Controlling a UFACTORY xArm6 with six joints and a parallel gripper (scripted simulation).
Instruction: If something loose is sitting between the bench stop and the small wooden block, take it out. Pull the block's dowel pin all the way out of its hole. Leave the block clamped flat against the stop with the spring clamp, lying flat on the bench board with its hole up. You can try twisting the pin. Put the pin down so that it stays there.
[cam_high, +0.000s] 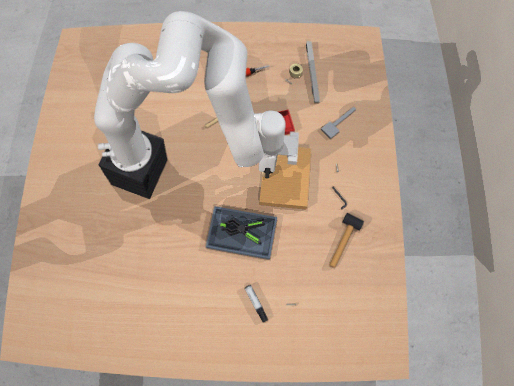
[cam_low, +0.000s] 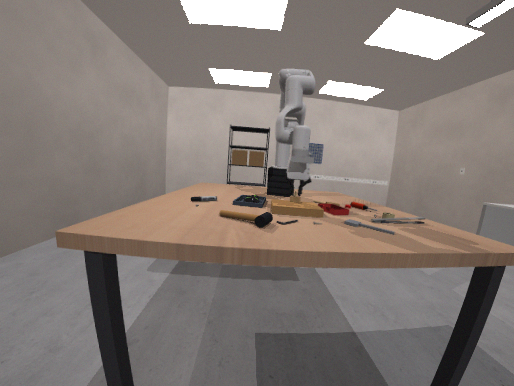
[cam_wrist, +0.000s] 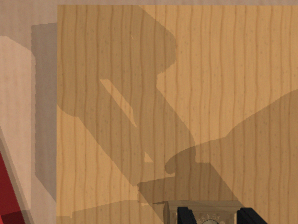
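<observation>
Right now my hand is 2 cm above the dowel pin. Round my hand: small wooden block (4 cm below); then red tray (4 cm ahead, 17 cm to the left, 7 cm below); then dark grey tray (11 cm behind, 19 cm to the right, 7 cm below).
</observation>
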